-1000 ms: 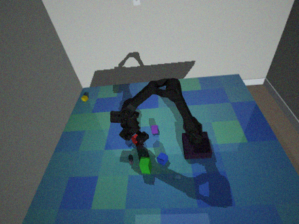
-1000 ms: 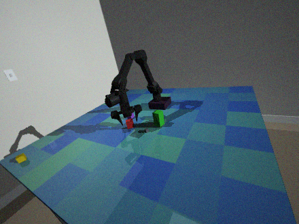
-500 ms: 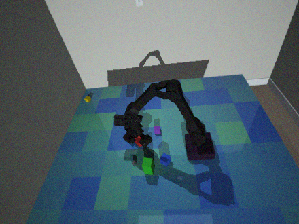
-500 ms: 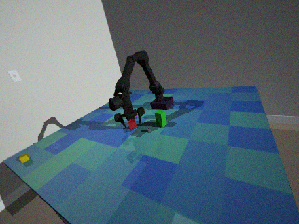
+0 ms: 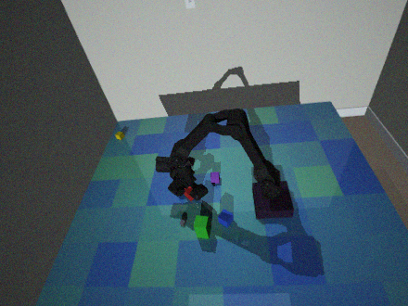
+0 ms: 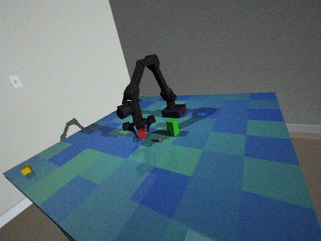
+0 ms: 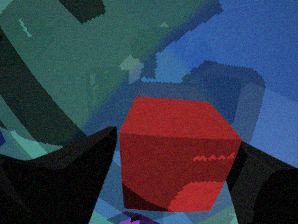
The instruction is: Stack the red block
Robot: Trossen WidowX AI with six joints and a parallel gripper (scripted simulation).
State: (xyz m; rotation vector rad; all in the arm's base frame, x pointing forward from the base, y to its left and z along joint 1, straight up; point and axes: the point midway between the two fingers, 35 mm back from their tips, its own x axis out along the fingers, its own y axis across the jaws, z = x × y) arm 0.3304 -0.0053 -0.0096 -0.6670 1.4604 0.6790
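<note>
My gripper tip is now 160 mm past the blue block, 110 mm to the right of it and 10 mm below it. The rest, counted from my gripper tip: purple block (90 mm behind, 90 mm to the right, 10 mm above); then yellow block (500 mm ahead, 380 mm to the right, 10 mm above).
</note>
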